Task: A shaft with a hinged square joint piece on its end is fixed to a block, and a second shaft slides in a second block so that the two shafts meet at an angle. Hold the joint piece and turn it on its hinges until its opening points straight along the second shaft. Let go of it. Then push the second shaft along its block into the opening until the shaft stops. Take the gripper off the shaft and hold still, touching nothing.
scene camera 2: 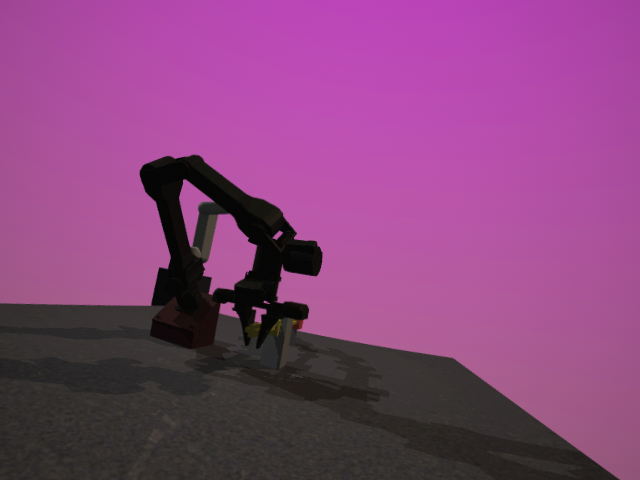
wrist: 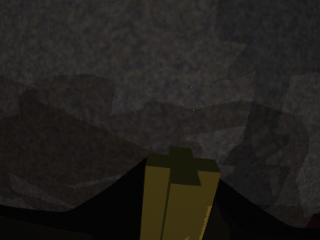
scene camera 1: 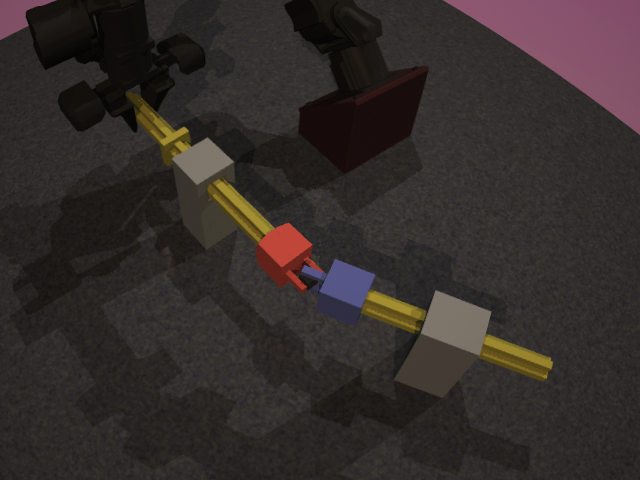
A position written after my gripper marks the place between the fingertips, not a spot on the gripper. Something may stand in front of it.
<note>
In view: my gripper (scene camera 1: 141, 126) and a yellow shaft (scene camera 1: 233, 204).
My gripper shows as well in scene camera 2 (scene camera 2: 252, 347) and in the wrist view (wrist: 171, 166).
</note>
